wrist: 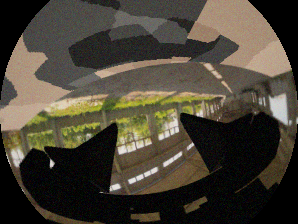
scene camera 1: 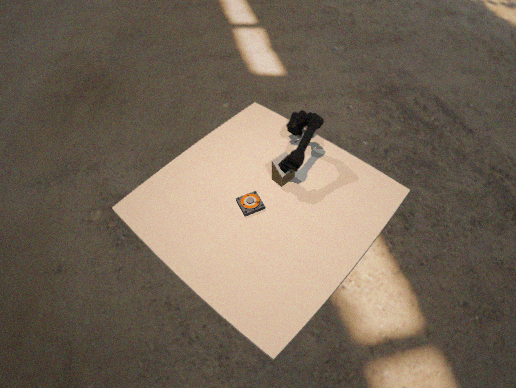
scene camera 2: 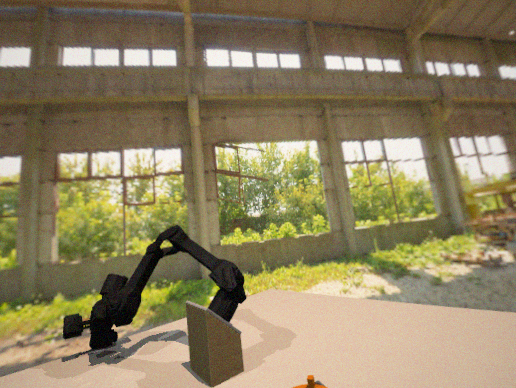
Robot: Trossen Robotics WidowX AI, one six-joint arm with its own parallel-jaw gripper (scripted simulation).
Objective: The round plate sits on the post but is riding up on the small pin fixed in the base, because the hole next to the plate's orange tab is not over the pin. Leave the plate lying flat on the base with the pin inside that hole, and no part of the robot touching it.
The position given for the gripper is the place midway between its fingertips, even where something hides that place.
Observation:
The gripper (scene camera 2: 96, 327) is open, holding nothing.
The gripper also shows in the wrist view (wrist: 149, 121).

